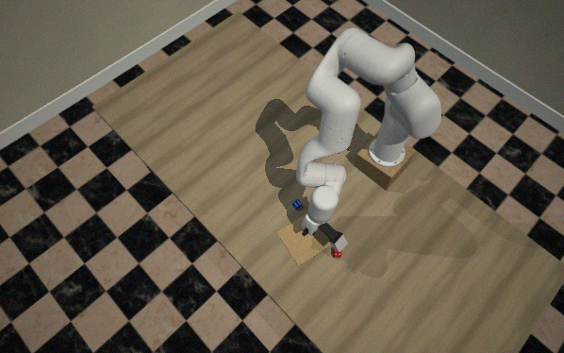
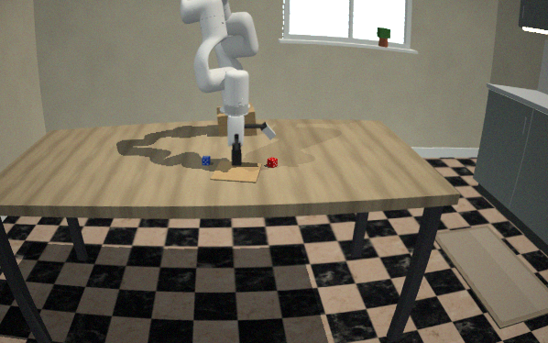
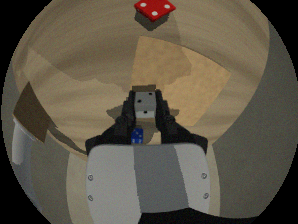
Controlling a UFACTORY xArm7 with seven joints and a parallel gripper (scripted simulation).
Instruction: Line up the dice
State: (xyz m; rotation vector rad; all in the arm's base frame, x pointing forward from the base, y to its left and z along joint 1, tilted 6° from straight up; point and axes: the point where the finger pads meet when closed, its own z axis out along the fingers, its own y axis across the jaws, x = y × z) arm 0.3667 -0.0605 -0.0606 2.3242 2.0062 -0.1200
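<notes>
The white die lies 10 mm below my hand. From my hand the other things lie so: blue die (30 mm behind, 100 mm to the right, 20 mm below); red die (20 mm ahead, 110 mm to the left, 20 mm below); tan mat (50 mm ahead, 10 mm to the right, 30 mm below).
</notes>
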